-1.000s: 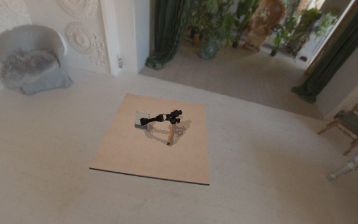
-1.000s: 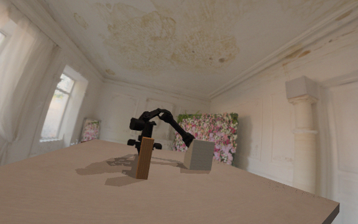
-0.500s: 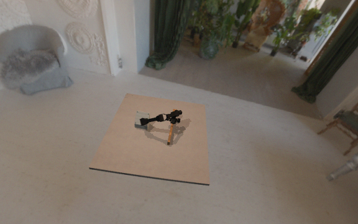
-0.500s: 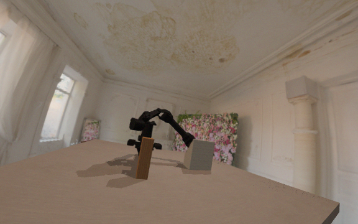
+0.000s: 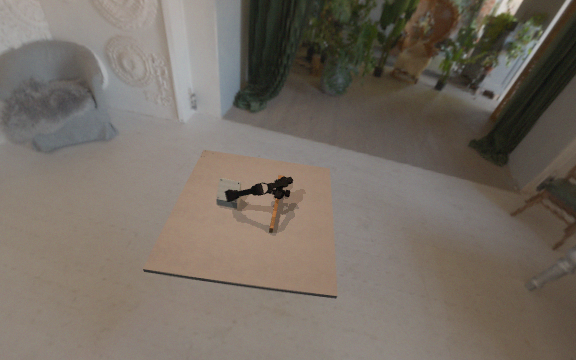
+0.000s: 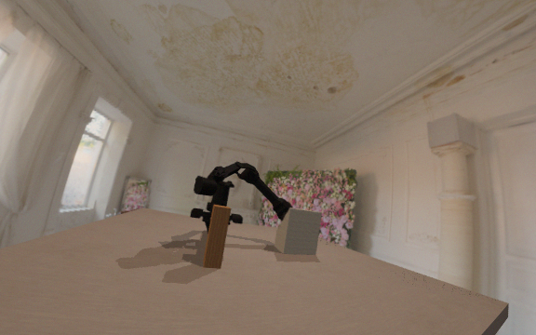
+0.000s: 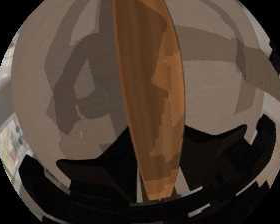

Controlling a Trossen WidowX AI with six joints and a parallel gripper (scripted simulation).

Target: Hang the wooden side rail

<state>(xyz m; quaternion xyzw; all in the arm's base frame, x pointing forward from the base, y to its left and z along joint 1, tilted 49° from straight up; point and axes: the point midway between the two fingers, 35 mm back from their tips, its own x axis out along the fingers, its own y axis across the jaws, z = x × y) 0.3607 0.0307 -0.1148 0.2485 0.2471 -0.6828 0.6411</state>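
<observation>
Right now my gripper tip is 120 mm to the right of the wooden headboard post and 40 mm below it.
</observation>
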